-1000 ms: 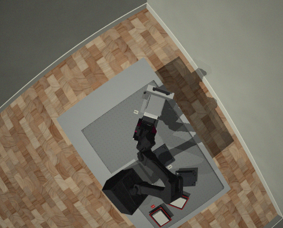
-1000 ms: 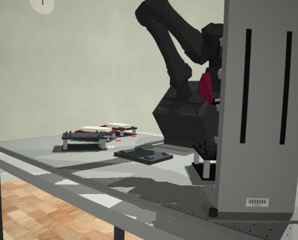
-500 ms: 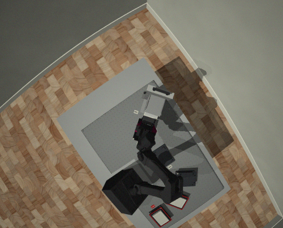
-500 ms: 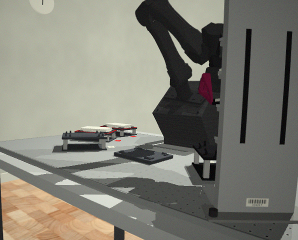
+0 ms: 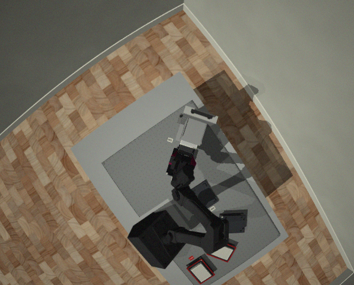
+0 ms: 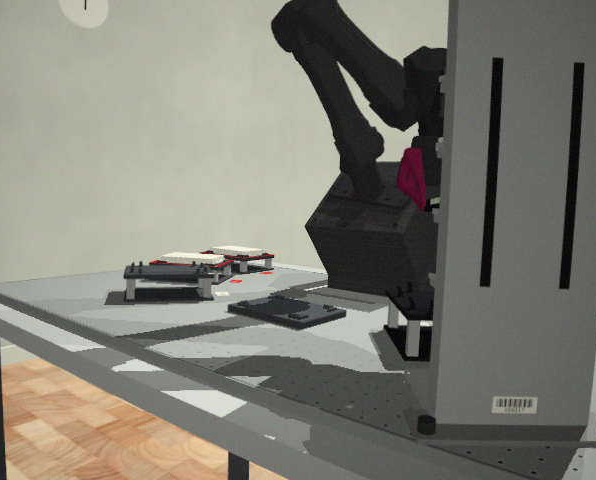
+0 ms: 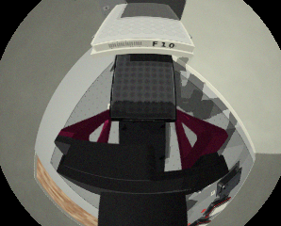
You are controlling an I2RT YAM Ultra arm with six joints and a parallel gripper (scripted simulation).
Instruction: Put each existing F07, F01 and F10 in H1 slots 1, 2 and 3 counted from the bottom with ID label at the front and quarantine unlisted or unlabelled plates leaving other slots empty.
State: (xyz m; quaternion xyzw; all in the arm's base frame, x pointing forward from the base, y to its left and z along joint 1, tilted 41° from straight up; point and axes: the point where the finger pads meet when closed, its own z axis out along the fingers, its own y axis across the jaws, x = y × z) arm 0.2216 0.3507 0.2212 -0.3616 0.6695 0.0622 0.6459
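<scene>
Right now the dark 96-well plate is 4 cm to the left of my hand and 4 cm ahead of it. Round my hand: N6 deck label: 40 cm to the right, 20 cm below, 3 cm ahead; H1 deck label: 20 cm below, 11 cm to the left, 4 cm behind; grey hotel back wall: 14 cm to the left, 12 cm ahead.
</scene>
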